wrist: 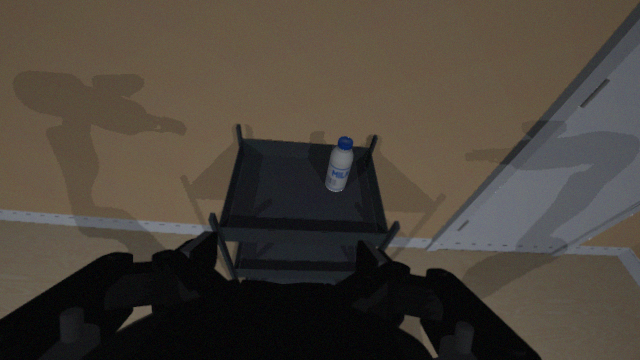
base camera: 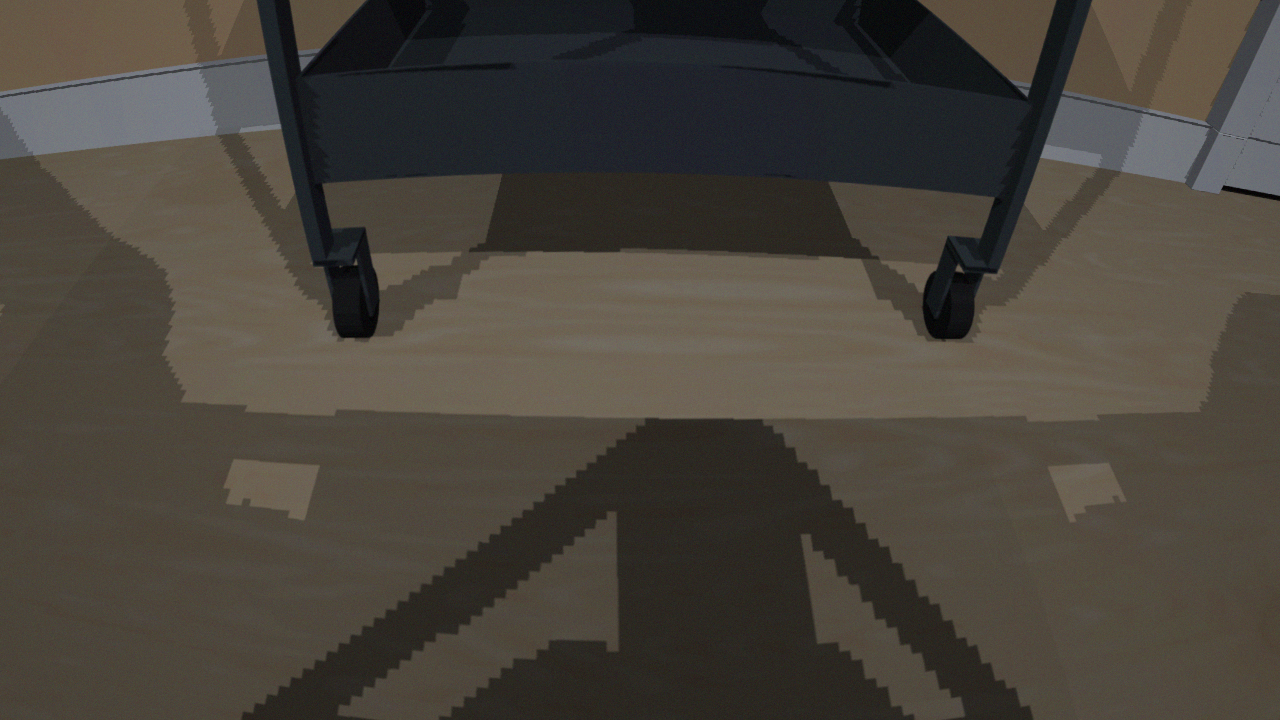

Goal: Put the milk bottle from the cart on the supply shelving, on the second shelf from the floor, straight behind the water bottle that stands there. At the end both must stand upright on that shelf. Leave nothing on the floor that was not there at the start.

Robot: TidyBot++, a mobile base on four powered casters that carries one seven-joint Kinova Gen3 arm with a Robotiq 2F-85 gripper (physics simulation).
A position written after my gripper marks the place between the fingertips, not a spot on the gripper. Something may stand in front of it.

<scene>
I see my gripper (wrist: 288,251), a dark cart (base camera: 903,101) and a pale grey panel (wrist: 564,183).
The dark cart also shows in the wrist view (wrist: 290,228).
</scene>
